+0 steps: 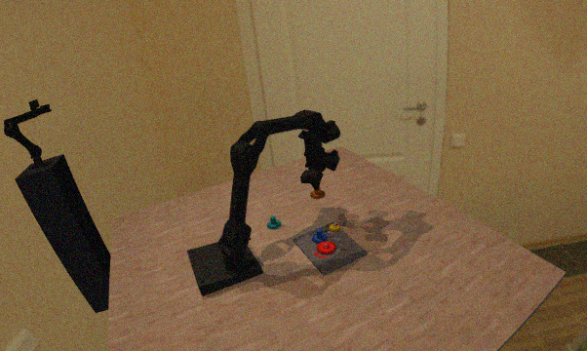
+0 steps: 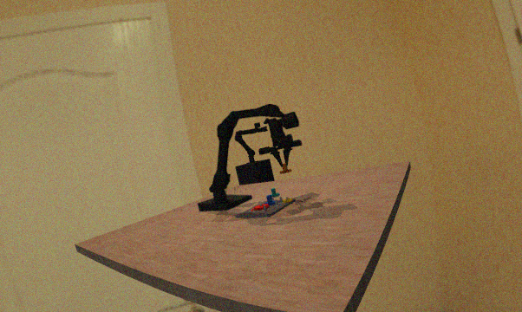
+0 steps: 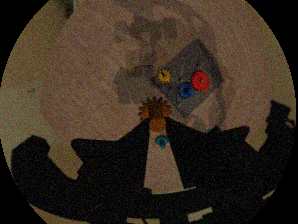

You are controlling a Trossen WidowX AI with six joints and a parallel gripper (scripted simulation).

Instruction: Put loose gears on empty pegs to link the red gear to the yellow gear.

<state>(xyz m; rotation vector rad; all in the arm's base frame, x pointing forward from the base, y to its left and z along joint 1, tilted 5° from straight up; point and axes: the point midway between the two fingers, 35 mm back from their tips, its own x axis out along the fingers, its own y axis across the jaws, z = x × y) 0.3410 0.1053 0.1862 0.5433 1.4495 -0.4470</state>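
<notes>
Now: the yellow gear 30 mm ahead of my gripper tip, 70 mm to the right of it and 140 mm below it. Also, from my gripper tip: orange gear (10 mm below); then red gear (50 mm behind, 150 mm to the right, 140 mm below); then blue gear (50 mm behind, 100 mm to the right, 130 mm below).
</notes>
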